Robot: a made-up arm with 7 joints. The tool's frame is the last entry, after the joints. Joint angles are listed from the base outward. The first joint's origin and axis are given. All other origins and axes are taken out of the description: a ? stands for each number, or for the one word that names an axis. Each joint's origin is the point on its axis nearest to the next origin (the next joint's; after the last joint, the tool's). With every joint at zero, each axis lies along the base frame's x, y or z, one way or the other. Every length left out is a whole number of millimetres.
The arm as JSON. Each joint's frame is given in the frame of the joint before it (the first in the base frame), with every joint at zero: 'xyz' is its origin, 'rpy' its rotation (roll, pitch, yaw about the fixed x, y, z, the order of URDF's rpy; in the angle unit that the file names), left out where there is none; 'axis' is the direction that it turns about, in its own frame. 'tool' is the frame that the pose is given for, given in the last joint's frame.
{
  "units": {
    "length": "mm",
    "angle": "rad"
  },
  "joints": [
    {
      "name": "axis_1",
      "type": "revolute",
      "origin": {
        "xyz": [
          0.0,
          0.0,
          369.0
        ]
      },
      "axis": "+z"
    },
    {
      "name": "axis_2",
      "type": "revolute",
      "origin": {
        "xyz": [
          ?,
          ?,
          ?
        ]
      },
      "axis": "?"
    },
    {
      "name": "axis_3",
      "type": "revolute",
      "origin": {
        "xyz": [
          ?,
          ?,
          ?
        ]
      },
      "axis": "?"
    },
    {
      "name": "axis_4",
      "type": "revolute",
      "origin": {
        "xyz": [
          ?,
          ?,
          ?
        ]
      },
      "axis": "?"
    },
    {
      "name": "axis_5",
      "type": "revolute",
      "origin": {
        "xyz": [
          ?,
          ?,
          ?
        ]
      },
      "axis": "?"
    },
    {
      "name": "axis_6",
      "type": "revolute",
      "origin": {
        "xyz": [
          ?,
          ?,
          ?
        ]
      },
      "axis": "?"
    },
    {
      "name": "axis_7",
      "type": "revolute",
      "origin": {
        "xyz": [
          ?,
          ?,
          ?
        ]
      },
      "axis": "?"
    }
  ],
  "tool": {
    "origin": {
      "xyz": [
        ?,
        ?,
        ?
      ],
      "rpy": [
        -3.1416,
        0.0,
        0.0
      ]
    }
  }
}
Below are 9 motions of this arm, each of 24 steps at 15 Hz.
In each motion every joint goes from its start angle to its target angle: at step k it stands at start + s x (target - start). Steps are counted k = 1, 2, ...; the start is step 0. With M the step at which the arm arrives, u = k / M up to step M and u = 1 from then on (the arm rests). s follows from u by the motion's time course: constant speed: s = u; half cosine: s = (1 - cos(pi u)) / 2; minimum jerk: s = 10 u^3 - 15 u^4 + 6 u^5.
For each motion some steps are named. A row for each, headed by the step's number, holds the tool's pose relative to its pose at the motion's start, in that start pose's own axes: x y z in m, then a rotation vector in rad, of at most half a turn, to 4 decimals.
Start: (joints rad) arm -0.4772 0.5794 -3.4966 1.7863 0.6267 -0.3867 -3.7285
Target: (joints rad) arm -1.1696 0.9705 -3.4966 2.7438 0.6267 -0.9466 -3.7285
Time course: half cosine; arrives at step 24
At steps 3, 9, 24:
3: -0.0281 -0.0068 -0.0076 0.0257 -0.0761 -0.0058
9: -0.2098 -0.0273 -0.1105 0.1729 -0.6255 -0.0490
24: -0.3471 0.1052 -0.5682 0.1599 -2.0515 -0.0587

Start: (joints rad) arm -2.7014 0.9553 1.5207 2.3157 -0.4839 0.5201 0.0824
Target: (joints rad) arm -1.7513 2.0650 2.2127 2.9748 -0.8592 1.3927 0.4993
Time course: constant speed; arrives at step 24
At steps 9, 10, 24:
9: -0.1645 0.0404 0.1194 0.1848 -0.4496 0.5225
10: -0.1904 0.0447 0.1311 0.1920 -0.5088 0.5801
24: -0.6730 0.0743 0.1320 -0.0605 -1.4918 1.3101

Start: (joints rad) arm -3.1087 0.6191 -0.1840 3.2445 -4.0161 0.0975 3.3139
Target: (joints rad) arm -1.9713 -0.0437 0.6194 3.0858 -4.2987 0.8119 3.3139
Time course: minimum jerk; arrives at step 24
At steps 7, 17, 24:
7: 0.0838 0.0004 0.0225 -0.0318 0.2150 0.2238
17: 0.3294 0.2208 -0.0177 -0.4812 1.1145 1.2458
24: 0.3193 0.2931 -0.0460 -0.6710 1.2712 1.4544

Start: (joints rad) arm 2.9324 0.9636 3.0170 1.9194 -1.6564 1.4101 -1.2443
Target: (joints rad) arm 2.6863 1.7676 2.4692 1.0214 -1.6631 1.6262 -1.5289
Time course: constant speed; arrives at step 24
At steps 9, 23, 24:
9: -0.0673 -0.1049 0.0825 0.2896 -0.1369 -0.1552
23: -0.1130 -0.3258 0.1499 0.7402 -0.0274 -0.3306
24: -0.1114 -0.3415 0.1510 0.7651 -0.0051 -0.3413

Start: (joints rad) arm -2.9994 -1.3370 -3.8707 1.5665 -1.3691 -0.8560 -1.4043
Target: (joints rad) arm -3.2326 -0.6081 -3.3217 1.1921 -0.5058 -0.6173 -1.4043
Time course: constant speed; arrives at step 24
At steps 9, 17, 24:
9: -0.0810 0.0435 -0.0492 -0.1621 -0.3414 0.3942
17: -0.1408 0.0729 -0.1168 -0.3116 -0.5601 0.7301
24: -0.1754 0.0951 -0.1855 -0.4460 -0.6828 0.9994

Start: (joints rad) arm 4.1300 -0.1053 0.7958 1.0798 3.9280 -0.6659 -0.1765
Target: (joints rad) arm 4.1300 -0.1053 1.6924 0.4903 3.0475 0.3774 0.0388
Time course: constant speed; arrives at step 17
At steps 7, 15, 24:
7: 0.1053 -0.0106 0.0789 0.1493 -0.0238 -0.4714
15: 0.2224 -0.0213 0.1186 -0.0906 -0.0678 -1.1059
24: 0.2542 -0.0237 0.1210 -0.2205 -0.0581 -1.2498

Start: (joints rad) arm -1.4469 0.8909 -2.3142 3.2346 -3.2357 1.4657 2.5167
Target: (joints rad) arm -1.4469 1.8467 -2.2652 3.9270 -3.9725 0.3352 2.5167
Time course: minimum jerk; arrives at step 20
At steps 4, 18, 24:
4: 0.0206 -0.0148 0.0336 0.0223 0.0360 0.0259
18: 0.4409 0.1083 0.3761 -0.0339 0.3693 -0.1160
24: 0.4440 0.1120 0.3769 -0.0388 0.3676 -0.1185

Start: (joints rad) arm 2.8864 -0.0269 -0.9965 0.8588 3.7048 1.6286 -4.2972
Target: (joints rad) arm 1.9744 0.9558 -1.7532 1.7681 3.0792 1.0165 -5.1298
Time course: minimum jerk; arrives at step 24
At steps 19, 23, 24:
19: -0.1624 0.2928 0.2668 -0.0803 0.5032 -2.4454
23: -0.1616 0.3019 0.2739 -0.0425 0.5578 -2.6268
24: -0.1616 0.3020 0.2739 -0.0421 0.5584 -2.6287

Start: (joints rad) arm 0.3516 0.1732 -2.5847 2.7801 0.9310 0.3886 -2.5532
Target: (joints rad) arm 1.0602 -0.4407 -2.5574 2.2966 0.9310 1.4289 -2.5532
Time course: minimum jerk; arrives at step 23
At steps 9, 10, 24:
9: 0.0252 -0.1795 0.0533 0.3296 0.3563 0.3412
10: 0.0482 -0.2227 0.0604 0.4007 0.4641 0.4297
24: 0.3841 -0.4197 -0.0118 0.7740 1.5534 1.1203

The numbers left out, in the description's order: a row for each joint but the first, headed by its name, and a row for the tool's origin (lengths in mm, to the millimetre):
axis_2: xyz 0.0 0.0 0.0, axis +y
axis_3: xyz 0.0 0.0 231.0, axis +z
axis_4: xyz 78.0 0.0 0.0, axis -y
axis_5: xyz 66.0 0.0 -294.0, axis -z
axis_6: xyz 0.0 0.0 0.0, axis +y
axis_7: xyz 82.0 0.0 -104.0, axis -z
tool: xyz 0.0 0.0 0.0

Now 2 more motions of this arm.
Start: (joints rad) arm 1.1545 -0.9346 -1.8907 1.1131 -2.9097 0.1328 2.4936
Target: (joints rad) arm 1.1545 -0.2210 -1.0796 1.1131 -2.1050 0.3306 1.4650
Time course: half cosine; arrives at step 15
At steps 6, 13, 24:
6: 0.0604 -0.1386 -0.0258 0.0643 0.1554 -0.3930
13: -0.0221 -0.3797 -0.0917 0.1769 0.2579 -1.1071
24: -0.0362 -0.3927 -0.0964 0.1855 0.2562 -1.1589

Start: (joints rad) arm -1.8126 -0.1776 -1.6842 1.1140 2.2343 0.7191 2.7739
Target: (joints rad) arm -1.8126 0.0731 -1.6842 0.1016 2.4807 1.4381 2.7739
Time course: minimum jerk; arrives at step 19
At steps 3, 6, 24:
3: -0.0003 -0.0115 -0.0017 0.0143 0.0062 0.0149
6: -0.0014 -0.0673 -0.0159 0.0790 0.0292 0.0928
24: 0.0232 -0.2772 -0.1981 0.2200 -0.0663 0.4974

